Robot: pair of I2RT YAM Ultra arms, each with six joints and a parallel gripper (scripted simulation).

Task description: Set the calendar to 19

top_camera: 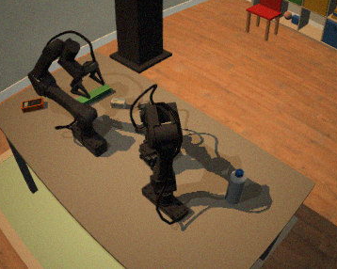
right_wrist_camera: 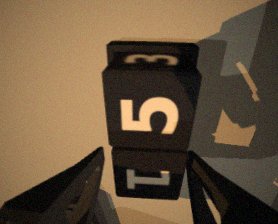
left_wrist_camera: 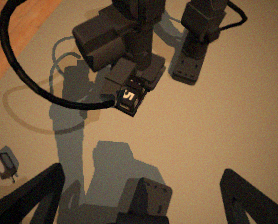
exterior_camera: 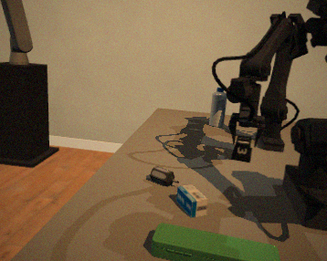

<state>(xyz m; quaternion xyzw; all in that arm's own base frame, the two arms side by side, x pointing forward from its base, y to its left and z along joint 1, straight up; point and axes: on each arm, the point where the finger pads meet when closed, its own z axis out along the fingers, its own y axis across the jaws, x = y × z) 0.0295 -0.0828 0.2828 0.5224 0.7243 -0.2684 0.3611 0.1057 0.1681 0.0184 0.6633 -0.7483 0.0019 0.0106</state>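
Now: the black cube right at my right hand. Also, from my right hand: blue-and-white box: 400 mm to the left, 150 mm ahead, 20 mm below; green box: 550 mm to the left, 100 mm ahead, 20 mm below; dark grey object: 310 mm to the left, 220 mm ahead, 20 mm below.
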